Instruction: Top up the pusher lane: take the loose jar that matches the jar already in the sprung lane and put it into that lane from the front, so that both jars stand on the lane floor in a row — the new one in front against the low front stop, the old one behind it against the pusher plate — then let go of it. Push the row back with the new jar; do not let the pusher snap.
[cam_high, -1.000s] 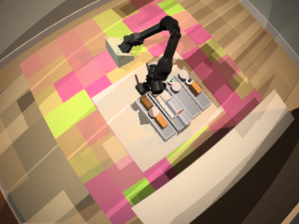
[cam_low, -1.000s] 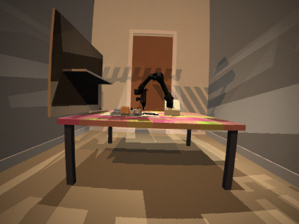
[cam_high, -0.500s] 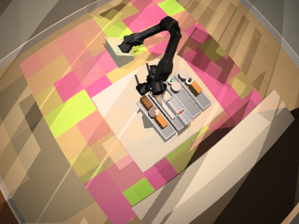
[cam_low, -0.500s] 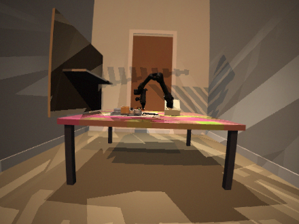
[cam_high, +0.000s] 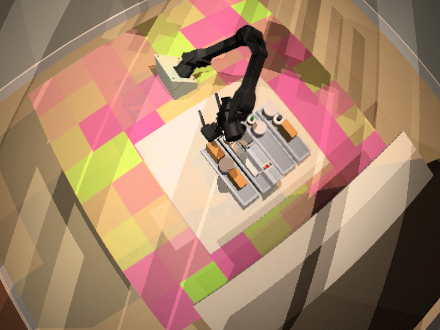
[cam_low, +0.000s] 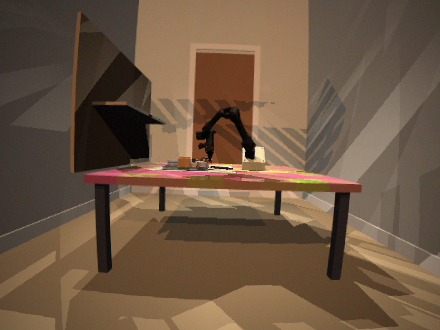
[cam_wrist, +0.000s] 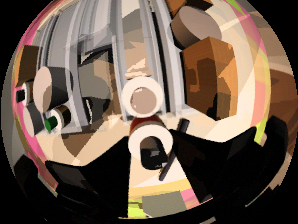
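The grey lane rack is 170 mm ahead of my gripper tip, 40 mm to the left of it and 30 mm below it.
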